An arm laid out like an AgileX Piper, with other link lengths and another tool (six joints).
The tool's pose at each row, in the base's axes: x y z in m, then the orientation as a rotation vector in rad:
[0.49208 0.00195 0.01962 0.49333 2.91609 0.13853]
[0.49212 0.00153 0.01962 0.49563 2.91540 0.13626]
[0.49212 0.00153 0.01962 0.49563 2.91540 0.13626]
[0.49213 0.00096 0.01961 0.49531 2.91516 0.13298]
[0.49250 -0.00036 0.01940 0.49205 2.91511 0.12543]
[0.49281 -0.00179 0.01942 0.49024 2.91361 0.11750]
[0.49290 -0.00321 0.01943 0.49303 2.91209 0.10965]
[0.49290 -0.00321 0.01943 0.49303 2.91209 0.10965]
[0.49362 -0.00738 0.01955 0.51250 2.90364 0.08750]
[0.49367 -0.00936 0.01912 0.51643 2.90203 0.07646]
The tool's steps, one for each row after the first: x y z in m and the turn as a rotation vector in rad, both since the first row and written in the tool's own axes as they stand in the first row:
[-0.00018 -0.00038 -0.00002 0.00155 -0.00074 0.00144]
[-0.00018 -0.00038 -0.00002 0.00155 -0.00074 0.00144]
[-0.00038 -0.00092 -0.00004 0.00362 -0.00152 0.00104]
[-0.00113 -0.00207 0.00015 0.00826 -0.00311 -0.00161]
[-0.00189 -0.00331 0.00011 0.01302 -0.00598 -0.00321]
[-0.00245 -0.00462 0.00003 0.01813 -0.00827 -0.00174]
[-0.00245 -0.00462 0.00003 0.01813 -0.00827 -0.00174]
[-0.00453 -0.00830 -0.00021 0.03285 -0.01720 0.01049]
[-0.00517 -0.01019 0.00010 0.04017 -0.01978 0.01256]

